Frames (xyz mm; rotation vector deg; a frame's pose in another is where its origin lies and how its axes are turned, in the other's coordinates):
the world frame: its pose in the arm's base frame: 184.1 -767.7 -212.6 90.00 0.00 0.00
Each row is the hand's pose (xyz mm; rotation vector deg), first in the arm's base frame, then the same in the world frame.
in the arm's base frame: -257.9 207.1 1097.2 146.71 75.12 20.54
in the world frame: -442.0 1309.8 -974.8 68.06 51.48 -29.37
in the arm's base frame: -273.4 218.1 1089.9 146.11 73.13 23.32
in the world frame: -457.5 1302.5 -985.8 67.14 52.04 -26.87
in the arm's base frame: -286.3 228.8 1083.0 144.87 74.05 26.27
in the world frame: -470.4 1295.6 -996.5 66.46 54.25 -25.84
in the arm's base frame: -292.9 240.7 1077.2 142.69 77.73 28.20
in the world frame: -477.0 1289.8 -1008.4 65.58 57.48 -26.88
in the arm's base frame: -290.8 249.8 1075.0 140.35 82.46 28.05
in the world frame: -474.9 1287.6 -1017.5 64.73 60.18 -29.63
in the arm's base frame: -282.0 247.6 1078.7 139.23 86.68 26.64
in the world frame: -466.1 1291.3 -1015.3 64.87 61.74 -32.71
